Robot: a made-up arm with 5 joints.
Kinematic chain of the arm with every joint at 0, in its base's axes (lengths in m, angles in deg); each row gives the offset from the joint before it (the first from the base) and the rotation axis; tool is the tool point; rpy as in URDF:
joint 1: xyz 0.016 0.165 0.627 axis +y
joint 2: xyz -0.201 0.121 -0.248 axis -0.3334 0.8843 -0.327
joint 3: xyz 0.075 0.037 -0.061 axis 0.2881 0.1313 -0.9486
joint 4: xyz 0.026 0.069 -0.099 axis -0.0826 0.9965 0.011
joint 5: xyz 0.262 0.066 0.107 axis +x
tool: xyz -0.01 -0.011 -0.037 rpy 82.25 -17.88 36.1
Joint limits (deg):
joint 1: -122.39..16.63
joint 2: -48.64..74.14
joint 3: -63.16..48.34
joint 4: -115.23..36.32
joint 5: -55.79..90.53
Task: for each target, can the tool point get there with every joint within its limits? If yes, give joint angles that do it. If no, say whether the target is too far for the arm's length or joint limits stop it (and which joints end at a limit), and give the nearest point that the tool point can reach.
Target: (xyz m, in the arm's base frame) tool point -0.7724 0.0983 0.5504
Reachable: no: joint limits stop it (at a limit: joint 1, joint 3, joint 4, joint 5) | nearest point -0.3935 0.2461 0.4721 | short by 0.414 m
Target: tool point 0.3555 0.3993 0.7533
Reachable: yes | joints -91.64 14.73 -1.93 -15.02 -40.27
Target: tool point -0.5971 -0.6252 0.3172
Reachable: no: too far | nearest point -0.4235 0.0200 0.1727 | short by 0.684 m
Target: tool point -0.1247 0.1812 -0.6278
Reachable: no: too far | nearest point -0.0696 0.2378 -0.1368 | short by 0.497 m
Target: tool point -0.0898 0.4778 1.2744
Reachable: no: joint limits stop it (at a limit: joint 1, joint 4, joint 5) | nearest point 0.1001 0.4144 0.9802 | short by 0.356 m
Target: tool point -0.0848 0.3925 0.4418
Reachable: yes | joints -36.85 -32.87 9.47 -77.75 -5.39
